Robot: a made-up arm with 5 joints.
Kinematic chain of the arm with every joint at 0, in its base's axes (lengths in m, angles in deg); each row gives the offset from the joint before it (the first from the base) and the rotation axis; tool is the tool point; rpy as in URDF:
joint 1: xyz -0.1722 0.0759 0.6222 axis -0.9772 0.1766 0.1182
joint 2: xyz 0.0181 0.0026 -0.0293 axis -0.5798 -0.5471 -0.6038
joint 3: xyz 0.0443 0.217 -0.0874 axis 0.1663 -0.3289 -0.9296
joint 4: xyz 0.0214 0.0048 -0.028 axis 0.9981 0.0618 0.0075
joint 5: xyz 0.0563 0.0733 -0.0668 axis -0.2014 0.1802 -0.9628
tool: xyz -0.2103 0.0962 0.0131 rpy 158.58 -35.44 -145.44
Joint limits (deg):
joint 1: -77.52..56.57
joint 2: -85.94..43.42
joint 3: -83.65..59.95
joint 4: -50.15..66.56
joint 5: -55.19..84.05
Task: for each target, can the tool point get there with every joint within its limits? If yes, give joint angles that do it. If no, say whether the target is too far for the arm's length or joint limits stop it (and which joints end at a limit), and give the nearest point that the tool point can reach.
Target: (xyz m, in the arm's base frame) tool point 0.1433 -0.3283 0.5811
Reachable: no: joint limits stop it (at a limit: joint 1, joint 3, joint 4, joint 5) | nearest point 0.2766 -0.1268 0.5263 | short by 0.248 m
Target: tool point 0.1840 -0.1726 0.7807
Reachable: no: joint limits stop it (at a limit: joint 1, joint 2, joint 3, joint 5) | nearest point 0.1933 -0.0917 0.8199 | short by 0.090 m
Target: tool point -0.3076 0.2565 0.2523
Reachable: yes | joints 30.50 9.06 -27.66 -2.82 12.16
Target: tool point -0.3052 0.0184 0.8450
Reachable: yes | joints -17.39 -72.96 -58.78 46.84 10.53
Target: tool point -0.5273 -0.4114 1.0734
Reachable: no: too far | nearest point -0.4463 -0.2215 0.9553 | short by 0.238 m
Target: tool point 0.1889 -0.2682 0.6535
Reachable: no: joint limits stop it (at a limit: joint 1, joint 2, joint 3, joint 4, joint 5) | nearest point 0.2794 -0.1251 0.5393 | short by 0.204 m
